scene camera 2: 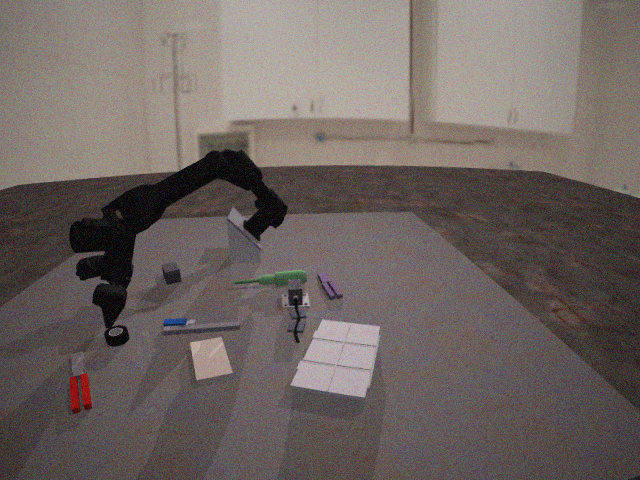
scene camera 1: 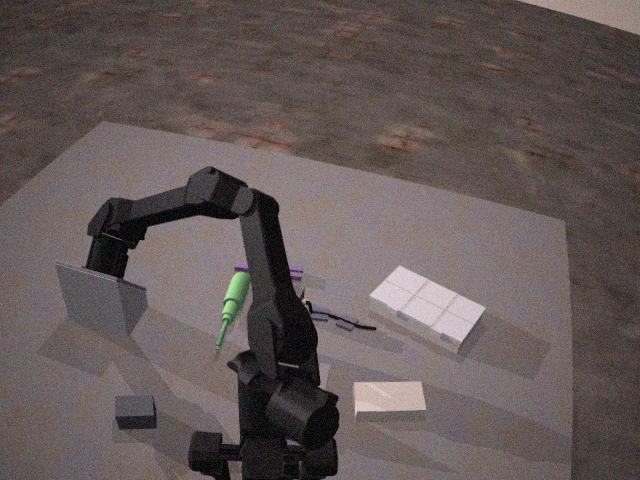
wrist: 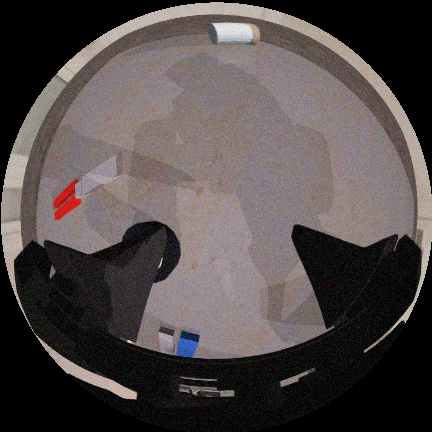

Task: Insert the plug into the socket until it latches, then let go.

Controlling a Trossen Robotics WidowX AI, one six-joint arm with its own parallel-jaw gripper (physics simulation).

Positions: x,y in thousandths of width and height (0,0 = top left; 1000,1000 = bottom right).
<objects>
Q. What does the green screwdriver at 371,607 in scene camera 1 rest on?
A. The table.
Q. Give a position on a black tape roll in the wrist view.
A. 397,587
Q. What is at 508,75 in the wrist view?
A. A pale jar with tan lid.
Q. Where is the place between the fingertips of my gripper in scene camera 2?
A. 174,661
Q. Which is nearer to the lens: the dark cube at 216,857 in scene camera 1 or the green screwdriver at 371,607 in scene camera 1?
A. The dark cube.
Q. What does the dark cube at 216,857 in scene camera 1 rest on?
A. The table.
</objects>
